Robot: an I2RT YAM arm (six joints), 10 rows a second.
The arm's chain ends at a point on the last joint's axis. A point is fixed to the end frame.
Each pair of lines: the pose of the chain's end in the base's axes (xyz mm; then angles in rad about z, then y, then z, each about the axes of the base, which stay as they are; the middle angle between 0 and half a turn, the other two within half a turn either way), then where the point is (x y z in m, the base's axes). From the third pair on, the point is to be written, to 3 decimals.
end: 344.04 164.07 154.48 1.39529 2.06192 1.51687
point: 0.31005 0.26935 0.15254
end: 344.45 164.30 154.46 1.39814 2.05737 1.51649
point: 0.31064 0.26965 0.15309
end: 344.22 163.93 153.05 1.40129 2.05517 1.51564
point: 0.311 0.269 0.152
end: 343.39 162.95 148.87 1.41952 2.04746 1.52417
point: 0.310 0.268 0.149
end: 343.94 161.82 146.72 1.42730 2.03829 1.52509
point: 0.311 0.267 0.148
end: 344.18 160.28 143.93 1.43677 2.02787 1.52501
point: 0.311 0.266 0.147
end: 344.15 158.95 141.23 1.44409 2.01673 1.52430
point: 0.312 0.265 0.146
